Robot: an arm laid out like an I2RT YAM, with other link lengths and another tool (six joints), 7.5 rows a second.
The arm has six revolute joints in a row. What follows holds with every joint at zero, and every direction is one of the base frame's. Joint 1 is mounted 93.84 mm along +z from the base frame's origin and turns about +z. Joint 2 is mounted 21 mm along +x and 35.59 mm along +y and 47.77 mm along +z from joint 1 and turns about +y. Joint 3 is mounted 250.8 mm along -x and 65.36 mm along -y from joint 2 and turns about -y. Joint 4 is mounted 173.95 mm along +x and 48.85 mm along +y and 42.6 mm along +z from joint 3 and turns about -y. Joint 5 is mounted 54.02 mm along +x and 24.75 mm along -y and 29.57 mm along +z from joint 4 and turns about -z. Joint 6 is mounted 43.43 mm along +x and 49.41 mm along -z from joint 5 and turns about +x. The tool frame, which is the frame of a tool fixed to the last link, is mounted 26 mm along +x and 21 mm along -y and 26 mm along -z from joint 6; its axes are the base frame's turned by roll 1.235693, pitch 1.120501 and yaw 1.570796 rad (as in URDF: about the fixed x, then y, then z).
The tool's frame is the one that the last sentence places.
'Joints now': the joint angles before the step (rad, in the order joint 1, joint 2, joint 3, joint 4, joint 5, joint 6). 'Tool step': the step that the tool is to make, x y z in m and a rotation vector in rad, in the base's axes. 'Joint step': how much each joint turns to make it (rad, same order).
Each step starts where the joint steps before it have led.
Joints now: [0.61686, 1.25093, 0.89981, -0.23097, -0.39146, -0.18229]
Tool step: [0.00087, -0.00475, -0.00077, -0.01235, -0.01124, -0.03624]
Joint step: [-0.01050, -0.00939, -0.01034, 0.00317, 0.03060, 0.00030]
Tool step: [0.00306, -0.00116, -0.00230, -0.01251, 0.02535, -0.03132]
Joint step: [-0.00904, 0.02019, 0.01025, -0.01224, 0.01625, 0.01680]
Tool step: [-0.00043, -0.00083, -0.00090, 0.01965, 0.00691, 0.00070]
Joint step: [-0.01090, -0.00571, -0.01151, 0.01479, -0.02093, 0.01082]
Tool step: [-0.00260, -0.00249, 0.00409, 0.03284, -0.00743, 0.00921]
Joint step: [-0.01645, -0.02760, -0.00423, 0.00304, -0.03431, 0.00598]
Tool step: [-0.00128, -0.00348, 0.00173, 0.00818, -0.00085, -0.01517]
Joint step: [-0.01265, -0.01634, -0.00190, -0.00647, -0.00132, 0.00739]
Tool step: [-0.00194, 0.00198, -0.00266, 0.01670, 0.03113, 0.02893]
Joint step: [-0.00356, 0.00621, -0.00521, -0.00243, -0.04384, 0.00924]
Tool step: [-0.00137, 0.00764, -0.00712, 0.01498, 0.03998, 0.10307]
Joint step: [0.00196, 0.03582, -0.00814, 0.00238, -0.10273, -0.03241]
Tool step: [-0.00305, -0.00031, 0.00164, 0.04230, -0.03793, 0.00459]
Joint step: [0.00134, -0.03668, -0.03834, 0.06330, -0.01147, 0.01348]
